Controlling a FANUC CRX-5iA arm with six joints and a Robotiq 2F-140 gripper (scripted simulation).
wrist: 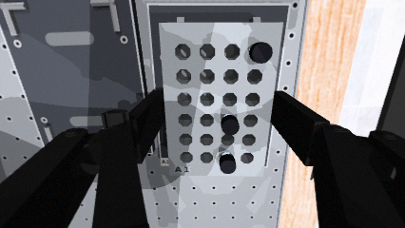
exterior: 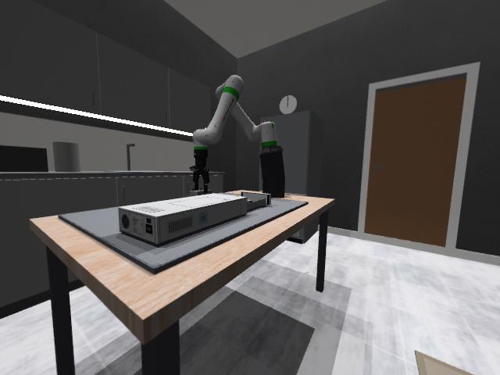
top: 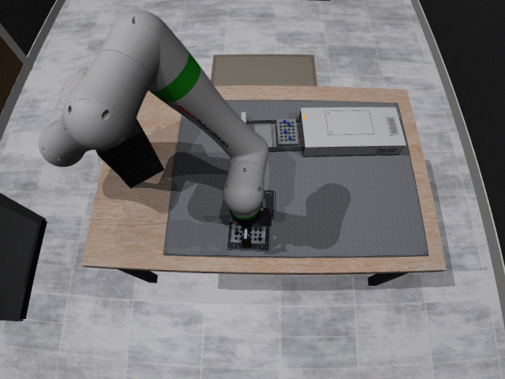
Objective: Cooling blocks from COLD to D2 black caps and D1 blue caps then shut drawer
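My hand is 10 mm past the black-capped tube, 10 mm to the left of it and 30 mm above it. Also, from my hand: cooling block: 30 mm below; deck slot D2: 60 mm below; deck slot D1: 10 mm behind, 130 mm to the left, 60 mm below.
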